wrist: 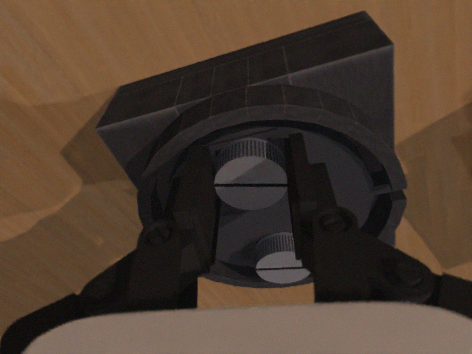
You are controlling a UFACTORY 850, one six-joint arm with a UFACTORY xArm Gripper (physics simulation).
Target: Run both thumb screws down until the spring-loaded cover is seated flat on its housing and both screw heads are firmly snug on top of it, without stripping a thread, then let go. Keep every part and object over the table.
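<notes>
The first thumb screw (251, 181), with a knurled side and a pale slotted top, stands on the dark round cover (345, 157). Its slot runs left to right in the view. My gripper (250, 167) is shut on this screw, with one finger against each side of the head. The second thumb screw (282, 266) stands lower in the view, partly behind the right finger, its slot nearly level. The cover lies inside a raised ring of the dark housing (357, 75). The screw shanks and any gap under the cover are hidden.
The housing's raised ring (265, 114) curves around the cover and has a notch at the right. The housing's block-shaped part extends behind it. The wooden table (65, 45) shows around the housing, with shadows at left and right.
</notes>
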